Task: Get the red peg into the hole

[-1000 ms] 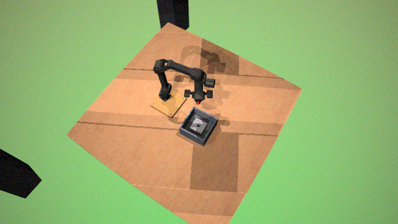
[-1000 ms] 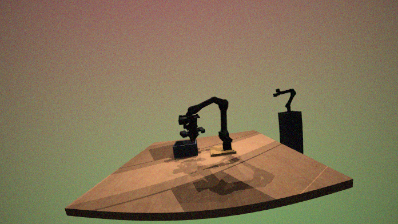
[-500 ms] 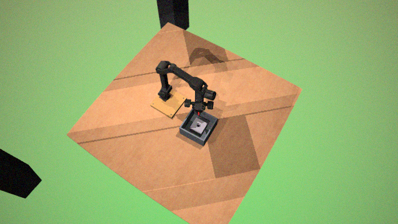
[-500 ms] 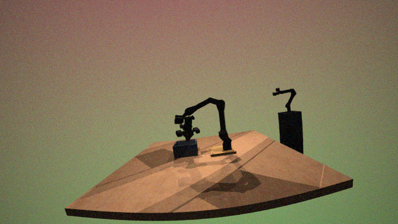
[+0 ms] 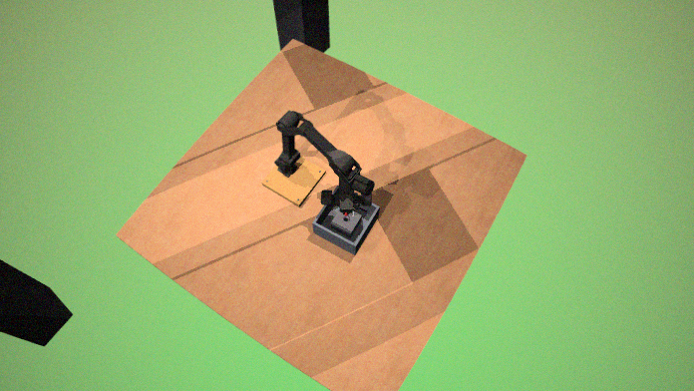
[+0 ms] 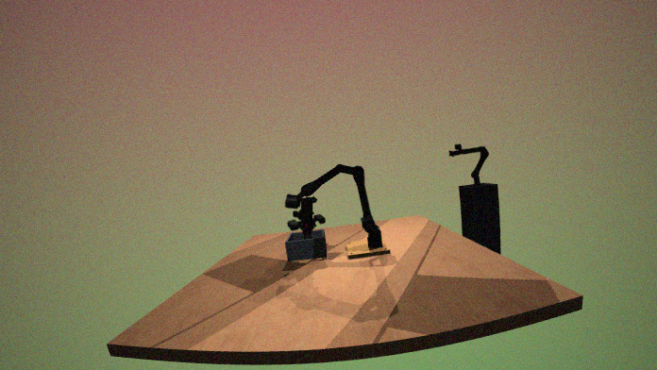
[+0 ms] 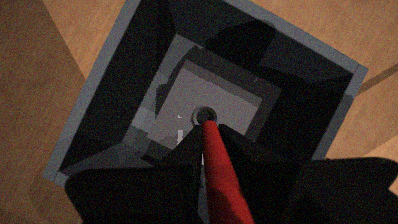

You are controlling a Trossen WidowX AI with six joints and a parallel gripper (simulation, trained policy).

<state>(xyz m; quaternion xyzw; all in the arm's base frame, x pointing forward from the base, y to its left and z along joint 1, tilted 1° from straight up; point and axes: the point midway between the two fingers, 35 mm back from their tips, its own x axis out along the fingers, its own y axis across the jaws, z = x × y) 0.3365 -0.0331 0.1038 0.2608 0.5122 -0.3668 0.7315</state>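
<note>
Now: the red peg 30 mm above my gripper tip, 10 mm to the left of it and 10 mm behind it. Also, from my gripper tip: grey box (70 mm below); light grey plate (50 mm below).
</note>
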